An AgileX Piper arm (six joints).
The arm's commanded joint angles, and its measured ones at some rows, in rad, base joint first. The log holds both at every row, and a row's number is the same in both.
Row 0, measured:
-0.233 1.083 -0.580 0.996 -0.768 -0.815
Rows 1 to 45, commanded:
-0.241 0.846 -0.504 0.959 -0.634 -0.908
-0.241 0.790 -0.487 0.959 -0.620 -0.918
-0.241 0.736 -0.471 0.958 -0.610 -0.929
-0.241 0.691 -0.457 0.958 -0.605 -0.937
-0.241 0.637 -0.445 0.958 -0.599 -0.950
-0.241 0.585 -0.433 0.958 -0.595 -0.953
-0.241 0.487 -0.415 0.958 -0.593 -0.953
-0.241 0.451 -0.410 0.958 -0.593 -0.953
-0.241 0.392 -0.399 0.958 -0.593 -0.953
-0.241 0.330 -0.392 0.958 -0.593 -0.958
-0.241 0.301 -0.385 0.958 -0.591 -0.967
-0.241 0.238 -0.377 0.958 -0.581 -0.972
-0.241 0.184 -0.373 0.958 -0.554 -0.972
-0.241 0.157 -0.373 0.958 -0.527 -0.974
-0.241 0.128 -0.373 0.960 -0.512 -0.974
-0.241 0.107 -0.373 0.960 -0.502 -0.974
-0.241 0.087 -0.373 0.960 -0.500 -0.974
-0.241 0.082 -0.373 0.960 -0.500 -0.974
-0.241 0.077 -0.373 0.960 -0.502 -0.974
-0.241 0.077 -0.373 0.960 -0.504 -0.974
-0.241 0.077 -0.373 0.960 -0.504 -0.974
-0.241 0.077 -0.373 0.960 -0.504 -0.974
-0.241 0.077 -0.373 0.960 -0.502 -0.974
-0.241 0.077 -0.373 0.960 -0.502 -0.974
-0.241 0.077 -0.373 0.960 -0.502 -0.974
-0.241 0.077 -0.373 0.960 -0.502 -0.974
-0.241 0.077 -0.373 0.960 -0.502 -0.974
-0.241 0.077 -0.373 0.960 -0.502 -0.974
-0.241 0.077 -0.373 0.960 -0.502 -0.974
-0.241 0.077 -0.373 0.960 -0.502 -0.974
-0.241 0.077 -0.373 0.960 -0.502 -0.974
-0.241 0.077 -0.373 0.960 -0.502 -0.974
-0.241 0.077 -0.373 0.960 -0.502 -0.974
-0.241 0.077 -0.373 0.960 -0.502 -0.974
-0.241 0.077 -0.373 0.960 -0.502 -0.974
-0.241 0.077 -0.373 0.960 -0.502 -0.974
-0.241 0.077 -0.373 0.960 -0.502 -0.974
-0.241 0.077 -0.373 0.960 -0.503 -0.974
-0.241 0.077 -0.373 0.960 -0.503 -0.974
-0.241 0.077 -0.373 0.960 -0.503 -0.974
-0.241 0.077 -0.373 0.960 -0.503 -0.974
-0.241 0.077 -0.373 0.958 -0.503 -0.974
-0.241 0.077 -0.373 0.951 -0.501 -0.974
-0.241 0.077 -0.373 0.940 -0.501 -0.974
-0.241 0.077 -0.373 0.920 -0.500 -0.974
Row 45, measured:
-0.233 0.082 -0.377 0.964 -0.511 -0.965
